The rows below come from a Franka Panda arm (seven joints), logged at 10 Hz.
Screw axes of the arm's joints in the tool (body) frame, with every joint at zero. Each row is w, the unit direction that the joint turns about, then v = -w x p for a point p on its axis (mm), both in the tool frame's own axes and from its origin. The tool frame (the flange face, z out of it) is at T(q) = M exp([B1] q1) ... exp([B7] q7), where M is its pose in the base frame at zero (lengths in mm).
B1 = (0, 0, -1, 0.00, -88.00, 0.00)
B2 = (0, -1, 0, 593.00, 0.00, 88.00)
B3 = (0, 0, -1, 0.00, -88.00, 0.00)
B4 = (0, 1, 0, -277.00, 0.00, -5.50)
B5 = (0, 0, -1, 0.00, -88.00, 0.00)
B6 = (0, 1, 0, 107.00, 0.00, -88.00)
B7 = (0, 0, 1, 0.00, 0.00, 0.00)
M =
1 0 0 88.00
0 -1 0 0.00
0 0 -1 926.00
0 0 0 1
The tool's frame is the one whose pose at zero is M.
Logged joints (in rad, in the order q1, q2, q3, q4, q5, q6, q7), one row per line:
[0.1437, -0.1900, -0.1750, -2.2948, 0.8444, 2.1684, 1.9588]
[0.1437, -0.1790, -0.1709, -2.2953, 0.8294, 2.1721, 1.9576]
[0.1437, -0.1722, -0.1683, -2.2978, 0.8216, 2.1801, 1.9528]
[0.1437, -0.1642, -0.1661, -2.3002, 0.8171, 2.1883, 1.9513]
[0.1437, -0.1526, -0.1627, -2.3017, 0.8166, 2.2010, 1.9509]
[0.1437, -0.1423, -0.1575, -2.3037, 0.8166, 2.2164, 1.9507]
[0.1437, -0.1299, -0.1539, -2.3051, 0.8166, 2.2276, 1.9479]
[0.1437, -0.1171, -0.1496, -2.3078, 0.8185, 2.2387, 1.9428]
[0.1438, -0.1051, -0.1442, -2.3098, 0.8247, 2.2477, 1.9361]
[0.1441, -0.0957, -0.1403, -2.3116, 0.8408, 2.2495, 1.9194]
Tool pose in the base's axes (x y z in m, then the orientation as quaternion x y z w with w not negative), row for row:
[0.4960, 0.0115, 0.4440, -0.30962, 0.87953, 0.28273, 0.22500]
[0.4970, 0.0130, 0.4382, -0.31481, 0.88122, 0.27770, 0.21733]
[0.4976, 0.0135, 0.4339, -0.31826, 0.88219, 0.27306, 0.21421]
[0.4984, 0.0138, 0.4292, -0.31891, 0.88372, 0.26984, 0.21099]
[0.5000, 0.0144, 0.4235, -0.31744, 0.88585, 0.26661, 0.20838]
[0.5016, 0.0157, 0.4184, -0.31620, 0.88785, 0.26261, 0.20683]
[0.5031, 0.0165, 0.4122, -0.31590, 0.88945, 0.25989, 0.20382]
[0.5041, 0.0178, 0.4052, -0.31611, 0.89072, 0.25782, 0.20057]
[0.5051, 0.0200, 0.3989, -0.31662, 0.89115, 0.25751, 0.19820]
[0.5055, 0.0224, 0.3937, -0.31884, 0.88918, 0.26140, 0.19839]
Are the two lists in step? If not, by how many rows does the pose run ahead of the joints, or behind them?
They are in step.
